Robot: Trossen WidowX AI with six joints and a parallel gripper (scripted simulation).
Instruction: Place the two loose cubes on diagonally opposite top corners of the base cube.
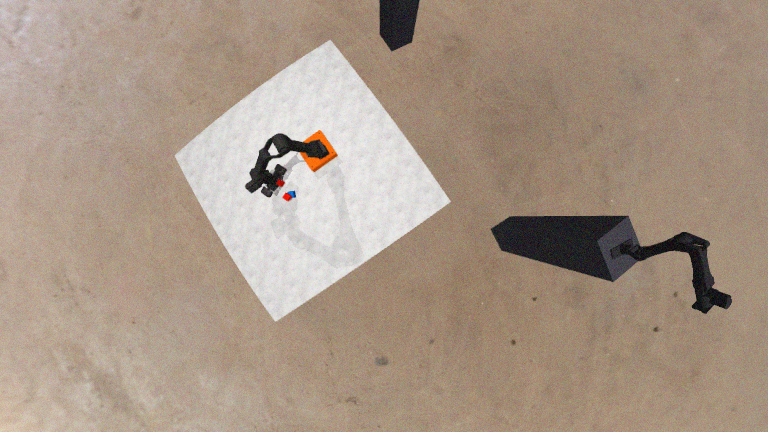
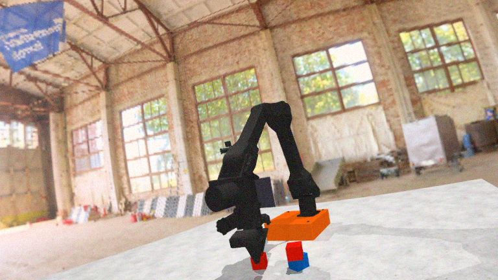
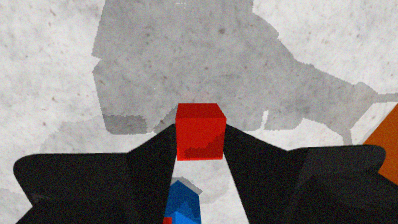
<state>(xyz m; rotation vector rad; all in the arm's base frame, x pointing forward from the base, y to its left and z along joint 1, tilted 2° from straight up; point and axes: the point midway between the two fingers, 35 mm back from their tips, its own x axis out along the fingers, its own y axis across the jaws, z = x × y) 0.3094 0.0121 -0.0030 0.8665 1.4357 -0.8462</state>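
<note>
Now: the blue base cube 10 cm to the left of my gripper tip and 3 cm behind it.
</note>
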